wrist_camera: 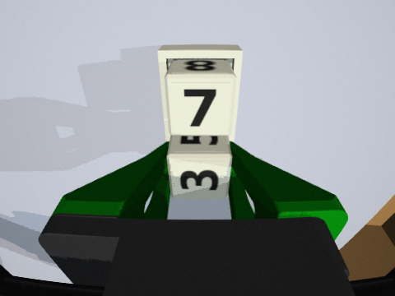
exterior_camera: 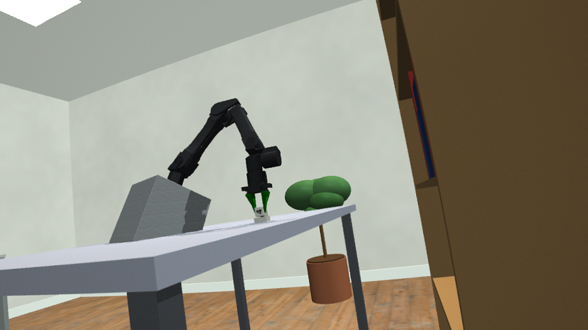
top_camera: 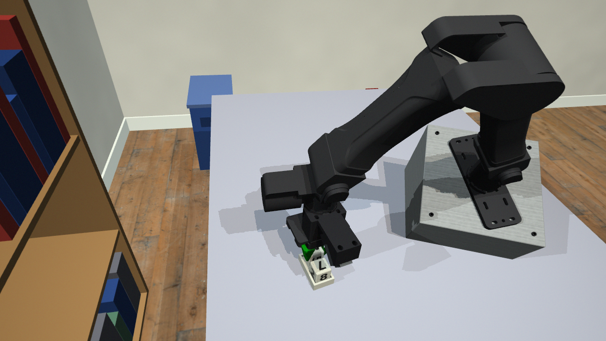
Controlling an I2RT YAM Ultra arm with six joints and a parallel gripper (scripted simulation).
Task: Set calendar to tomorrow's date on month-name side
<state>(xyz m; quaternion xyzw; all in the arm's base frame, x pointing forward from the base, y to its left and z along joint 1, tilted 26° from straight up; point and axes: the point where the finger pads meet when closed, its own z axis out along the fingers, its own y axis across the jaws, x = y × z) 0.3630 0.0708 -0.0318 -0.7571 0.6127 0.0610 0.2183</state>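
Right now my hand is 1 cm to the right of the tray and 3 cm above it.
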